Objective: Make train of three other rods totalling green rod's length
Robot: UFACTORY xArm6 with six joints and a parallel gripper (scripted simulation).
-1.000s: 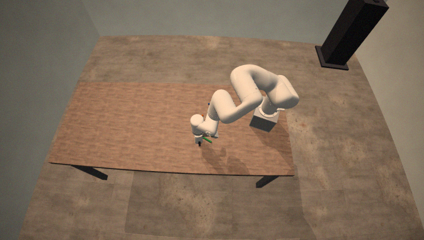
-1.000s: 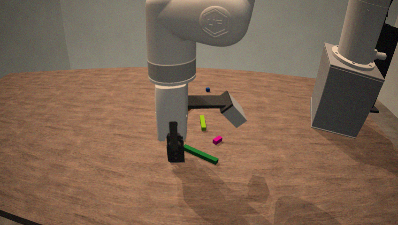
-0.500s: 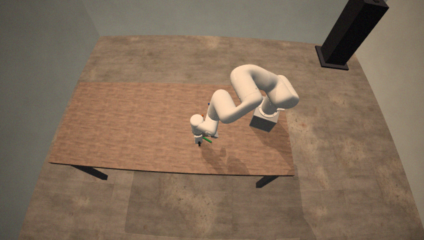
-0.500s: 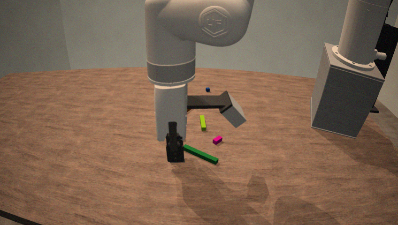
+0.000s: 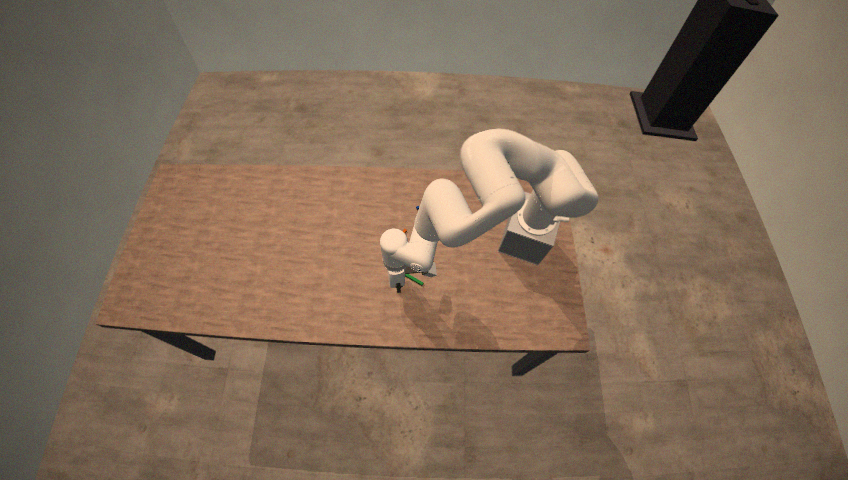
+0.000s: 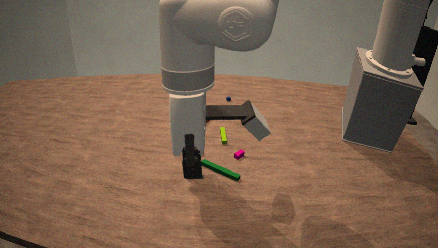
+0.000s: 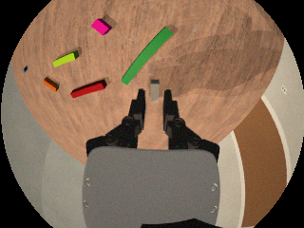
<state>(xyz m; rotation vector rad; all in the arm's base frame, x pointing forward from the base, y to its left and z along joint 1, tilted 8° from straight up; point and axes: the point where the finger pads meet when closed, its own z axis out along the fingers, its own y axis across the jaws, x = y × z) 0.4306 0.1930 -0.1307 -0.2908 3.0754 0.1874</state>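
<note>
Right now the grey rod is 3 cm below my hand. The rest, counted from my hand: magenta rod (8 cm behind, 7 cm to the right, 3 cm below); then red rod (10 cm to the right, 3 cm below, 1 cm ahead); then green rod (5 cm behind, 3 cm below, 2 cm to the right).
</note>
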